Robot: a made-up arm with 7 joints. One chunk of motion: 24 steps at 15 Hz.
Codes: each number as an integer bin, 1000 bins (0 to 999) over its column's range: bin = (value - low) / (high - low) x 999, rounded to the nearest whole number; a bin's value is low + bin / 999 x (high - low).
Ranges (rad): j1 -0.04..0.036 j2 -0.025..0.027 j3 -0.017..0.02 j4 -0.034..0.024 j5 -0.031..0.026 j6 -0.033..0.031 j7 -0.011..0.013
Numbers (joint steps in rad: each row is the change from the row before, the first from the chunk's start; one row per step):
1: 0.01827 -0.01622 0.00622 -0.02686 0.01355 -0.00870 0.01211
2: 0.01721 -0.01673 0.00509 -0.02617 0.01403 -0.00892 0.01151
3: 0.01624 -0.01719 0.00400 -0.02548 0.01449 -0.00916 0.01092
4: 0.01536 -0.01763 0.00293 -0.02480 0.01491 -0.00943 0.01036
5: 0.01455 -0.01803 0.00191 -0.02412 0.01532 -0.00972 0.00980
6: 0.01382 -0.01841 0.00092 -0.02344 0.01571 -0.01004 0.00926
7: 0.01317 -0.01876 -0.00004 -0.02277 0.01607 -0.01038 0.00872
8: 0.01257 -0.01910 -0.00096 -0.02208 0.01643 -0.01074 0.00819
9: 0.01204 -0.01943 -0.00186 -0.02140 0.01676 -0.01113 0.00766
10: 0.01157 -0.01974 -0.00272 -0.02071 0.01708 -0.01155 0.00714
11: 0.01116 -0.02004 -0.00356 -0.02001 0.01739 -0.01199 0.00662
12: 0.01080 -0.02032 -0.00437 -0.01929 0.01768 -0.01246 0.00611
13: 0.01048 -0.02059 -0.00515 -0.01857 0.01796 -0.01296 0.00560
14: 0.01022 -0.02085 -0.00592 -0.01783 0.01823 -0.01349 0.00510
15: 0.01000 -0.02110 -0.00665 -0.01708 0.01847 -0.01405 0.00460
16: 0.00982 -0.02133 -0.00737 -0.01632 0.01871 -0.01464 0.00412
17: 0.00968 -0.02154 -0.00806 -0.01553 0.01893 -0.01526 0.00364
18: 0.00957 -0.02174 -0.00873 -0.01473 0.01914 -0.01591 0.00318
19: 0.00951 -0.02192 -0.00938 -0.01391 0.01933 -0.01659 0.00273
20: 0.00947 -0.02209 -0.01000 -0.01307 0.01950 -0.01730 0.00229
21: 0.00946 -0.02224 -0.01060 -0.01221 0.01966 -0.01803 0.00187
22: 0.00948 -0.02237 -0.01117 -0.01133 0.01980 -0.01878 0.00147
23: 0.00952 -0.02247 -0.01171 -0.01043 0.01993 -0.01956 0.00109
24: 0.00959 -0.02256 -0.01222 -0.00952 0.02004 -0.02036 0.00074
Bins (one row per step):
1: 766 169 627 123 781 379 962
2: 752 159 596 135 789 376 937
3: 739 150 567 147 797 372 912
4: 728 142 538 158 805 368 889
5: 717 134 511 170 812 363 866
6: 707 127 484 182 819 358 843
7: 699 120 458 193 825 353 821
8: 691 113 433 205 831 347 799
9: 684 107 409 217 837 341 777
10: 678 101 386 229 843 335 755
11: 672 95 363 241 848 328 733
12: 668 90 341 253 853 321 712
13: 664 85 320 266 858 313 691
14: 660 80 299 279 863 305 670
15: 657 75 279 291 867 296 649
16: 655 71 260 305 871 287 629
17: 653 66 241 318 875 277 609
18: 652 63 223 332 879 267 590
19: 651 59 206 346 882 256 572
20: 650 56 189 361 885 245 553
21: 650 53 173 375 888 234 536
22: 650 51 157 390 890 222 519
23: 651 49 143 406 893 210 503
24: 652 47 129 422 895 197 489

